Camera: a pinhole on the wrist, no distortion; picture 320 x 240 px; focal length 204.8 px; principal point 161.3 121.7 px. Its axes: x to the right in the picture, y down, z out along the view. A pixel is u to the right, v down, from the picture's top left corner.
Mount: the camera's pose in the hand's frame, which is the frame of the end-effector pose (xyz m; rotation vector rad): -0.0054 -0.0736 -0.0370 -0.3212 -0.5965 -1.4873
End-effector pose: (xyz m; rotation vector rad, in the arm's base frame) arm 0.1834 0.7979 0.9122 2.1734 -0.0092 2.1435
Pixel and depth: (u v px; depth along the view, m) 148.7 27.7 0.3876
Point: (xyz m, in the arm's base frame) 0.4078 0.6227 0.6709
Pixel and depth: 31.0 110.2 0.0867
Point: 0.1842 0.7769 0.8893
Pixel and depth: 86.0 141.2 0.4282
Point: 0.3946 0.4855 0.8907
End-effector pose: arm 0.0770 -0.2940 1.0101 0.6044 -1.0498 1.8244
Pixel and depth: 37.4 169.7 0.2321
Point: -0.0856 -0.3982 0.9903
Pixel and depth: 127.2 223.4 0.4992
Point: -0.2602 -0.5961 1.1963
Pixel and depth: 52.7 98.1 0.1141
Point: 0.0593 -0.3373 0.9774
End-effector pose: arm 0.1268 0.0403 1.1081 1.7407 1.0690 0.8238
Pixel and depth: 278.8 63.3 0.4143
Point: 0.3877 -0.2746 0.8907
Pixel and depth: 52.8 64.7 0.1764
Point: 0.1647 -0.0724 1.1742
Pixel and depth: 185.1 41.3 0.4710
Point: 0.3573 -0.3554 1.0743
